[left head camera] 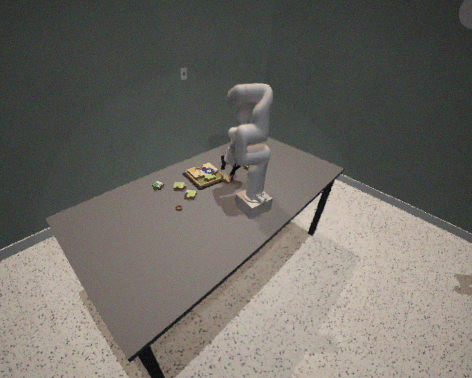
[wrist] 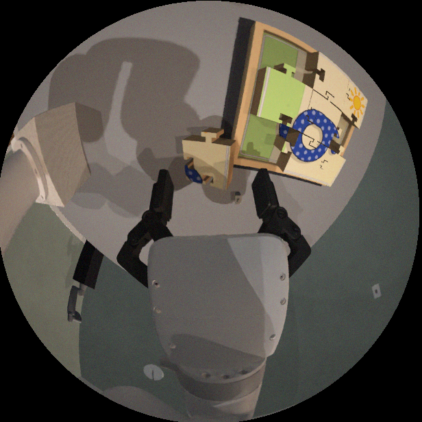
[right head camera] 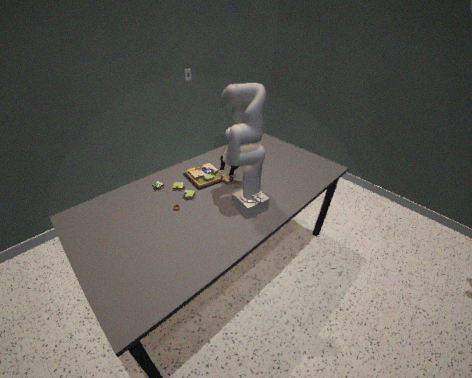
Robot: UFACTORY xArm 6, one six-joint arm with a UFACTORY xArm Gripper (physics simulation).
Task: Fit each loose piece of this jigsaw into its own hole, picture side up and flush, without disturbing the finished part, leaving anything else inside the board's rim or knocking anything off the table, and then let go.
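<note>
A cream jigsaw piece with a blue dotted corner (wrist: 207, 157) (left head camera: 227, 178) (right head camera: 227, 179) lies on the table beside the board's wooden rim (wrist: 254, 65) (left head camera: 192, 181) (right head camera: 192, 181). My gripper (wrist: 213, 175) (left head camera: 227, 173) (right head camera: 226, 173) is open and empty, its fingers to either side of that piece in the wrist view. The board holds a lime piece (wrist: 281, 95) and cream pieces with a blue ring and a sun; green hollows show beside the lime piece. Loose pieces lie left of the board: green-and-white (left head camera: 158, 185) (right head camera: 158, 185), lime (left head camera: 179, 186) (right head camera: 178, 186), and lime-and-blue (left head camera: 190, 194) (right head camera: 189, 194).
A small red-brown ring (left head camera: 178, 207) (right head camera: 176, 207) lies near the loose pieces. A small grey bit (wrist: 238, 197) shows between the fingers' line and the board. A small yellowish object (left head camera: 246, 167) is partly hidden behind the arm. The robot's base (left head camera: 254, 202) (right head camera: 251, 202) stands near the front table edge.
</note>
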